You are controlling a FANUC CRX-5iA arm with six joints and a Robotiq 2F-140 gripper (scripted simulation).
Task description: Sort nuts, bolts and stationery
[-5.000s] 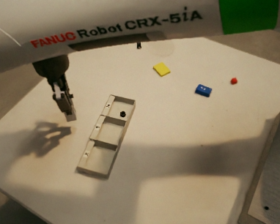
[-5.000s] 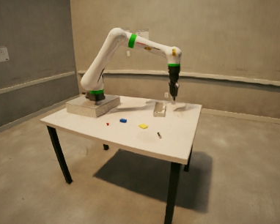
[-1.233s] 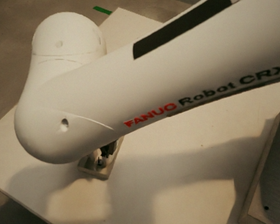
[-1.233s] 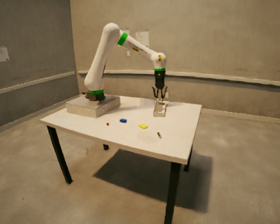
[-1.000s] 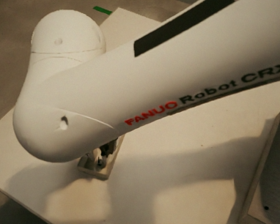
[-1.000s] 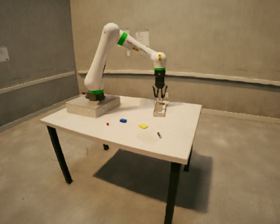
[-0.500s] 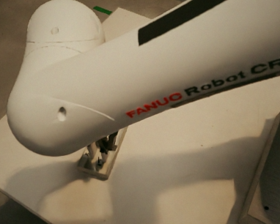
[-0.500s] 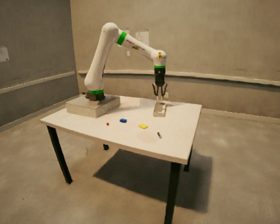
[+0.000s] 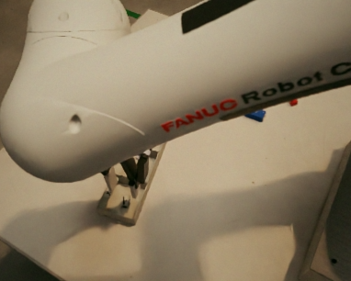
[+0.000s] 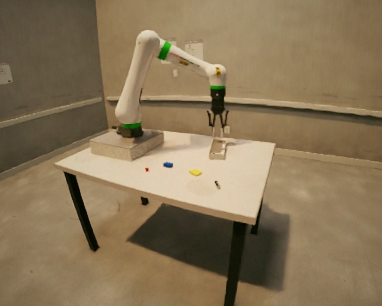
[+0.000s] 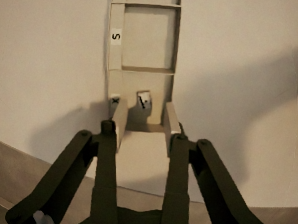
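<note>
Now: the yellow pad 6 cm ahead of my hand, 38 cm to the right of it and 9 cm below it. The rest, counted from my hand: pale bin 4 cm ahead, 7 cm to the right, 7 cm below; then grey item 1 cm to the left, 8 cm below; then black nut 5 cm ahead, 15 cm to the right, 8 cm below.
</note>
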